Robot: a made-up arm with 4 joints.
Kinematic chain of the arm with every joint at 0, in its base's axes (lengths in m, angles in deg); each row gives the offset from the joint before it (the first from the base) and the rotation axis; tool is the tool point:
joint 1: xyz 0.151 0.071 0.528 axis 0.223 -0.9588 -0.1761
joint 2: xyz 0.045 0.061 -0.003 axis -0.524 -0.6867 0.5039
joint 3: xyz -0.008 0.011 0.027 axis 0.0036 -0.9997 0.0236
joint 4: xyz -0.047 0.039 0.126 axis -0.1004 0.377 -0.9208
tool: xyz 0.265 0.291 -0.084
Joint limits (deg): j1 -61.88..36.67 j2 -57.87..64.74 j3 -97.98..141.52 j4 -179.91..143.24
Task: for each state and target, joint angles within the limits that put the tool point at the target. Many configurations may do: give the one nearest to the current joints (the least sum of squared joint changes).
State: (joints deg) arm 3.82 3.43 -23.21 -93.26
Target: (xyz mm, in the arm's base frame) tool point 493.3 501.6 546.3
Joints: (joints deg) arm -36.10 -39.72 -44.42 -59.53
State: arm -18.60 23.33 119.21 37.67
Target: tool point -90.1 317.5 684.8
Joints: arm -13.01 33.16 126.57 28.32
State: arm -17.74 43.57 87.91 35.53
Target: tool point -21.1 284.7 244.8
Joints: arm 23.81 64.74 138.03 9.10
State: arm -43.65 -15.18 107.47 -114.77
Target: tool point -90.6 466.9 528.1
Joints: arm -35.57 -57.87 68.73 -133.75
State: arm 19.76 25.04 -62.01 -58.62
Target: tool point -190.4 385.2 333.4
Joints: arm -2.51 64.74 -30.58 -77.50
